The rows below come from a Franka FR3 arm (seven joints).
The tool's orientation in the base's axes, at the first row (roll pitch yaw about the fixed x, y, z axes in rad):
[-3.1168, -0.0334, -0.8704]
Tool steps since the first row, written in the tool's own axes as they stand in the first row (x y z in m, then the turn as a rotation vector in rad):
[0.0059, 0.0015, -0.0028, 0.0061, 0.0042, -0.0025]
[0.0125, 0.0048, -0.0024, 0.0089, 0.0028, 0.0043]
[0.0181, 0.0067, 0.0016, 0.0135, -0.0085, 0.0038]
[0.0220, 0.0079, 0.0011, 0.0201, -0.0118, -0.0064]
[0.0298, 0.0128, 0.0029, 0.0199, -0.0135, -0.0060]
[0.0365, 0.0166, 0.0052, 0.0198, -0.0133, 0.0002]
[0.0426, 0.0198, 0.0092, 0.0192, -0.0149, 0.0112]
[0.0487, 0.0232, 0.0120, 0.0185, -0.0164, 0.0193]
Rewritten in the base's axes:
[0.0025, -0.0054, 0.0030, 0.0006, -0.0073, 0.0026]
[0.0043, -0.0126, 0.0027, 0.0038, -0.0086, -0.0041]
[0.0066, -0.0182, -0.0012, 0.0153, -0.0049, -0.0031]
[0.0082, -0.0219, -0.0006, 0.0217, -0.0077, 0.0074]
[0.0095, -0.0311, -0.0022, 0.0229, -0.0064, 0.0070]
[0.0110, -0.0386, -0.0044, 0.0229, -0.0066, 0.0008]
[0.0127, -0.0454, -0.0083, 0.0242, -0.0052, -0.0102]
[0.0141, -0.0523, -0.0109, 0.0252, -0.0037, -0.0183]

